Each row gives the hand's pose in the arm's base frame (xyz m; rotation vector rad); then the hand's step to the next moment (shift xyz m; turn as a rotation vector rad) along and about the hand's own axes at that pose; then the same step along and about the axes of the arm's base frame.
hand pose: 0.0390 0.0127 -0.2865 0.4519 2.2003 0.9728
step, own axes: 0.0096 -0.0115 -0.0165 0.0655 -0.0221 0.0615
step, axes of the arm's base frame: -0.0189 -0.0108 -0.0048 -0.0040 0.0529 -0.0758
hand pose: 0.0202 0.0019 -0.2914 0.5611 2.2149 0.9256
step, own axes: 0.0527 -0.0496 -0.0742 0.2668 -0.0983 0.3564
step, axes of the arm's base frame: -0.0957 -0.0350 -0.0192 0.0585 0.2584 -0.3710
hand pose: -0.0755 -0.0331 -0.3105 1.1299 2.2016 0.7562
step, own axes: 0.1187 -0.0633 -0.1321 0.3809 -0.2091 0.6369
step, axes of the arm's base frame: -0.1832 0.0385 0.0227 0.1344 0.3649 -0.6658
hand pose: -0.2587 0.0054 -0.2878 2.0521 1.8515 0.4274
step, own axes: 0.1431 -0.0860 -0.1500 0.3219 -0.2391 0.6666
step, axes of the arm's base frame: -0.1280 0.1578 0.0953 0.1146 0.3073 -0.7054
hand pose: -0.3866 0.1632 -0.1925 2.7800 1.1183 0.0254
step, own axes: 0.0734 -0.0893 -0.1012 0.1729 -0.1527 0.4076
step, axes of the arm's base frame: -0.0154 0.1272 0.0848 0.0483 0.1760 -0.4313
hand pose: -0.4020 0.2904 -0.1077 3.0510 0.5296 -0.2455
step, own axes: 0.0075 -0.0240 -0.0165 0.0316 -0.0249 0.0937
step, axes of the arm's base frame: 0.0013 0.0261 0.0149 0.0070 0.0282 -0.0978
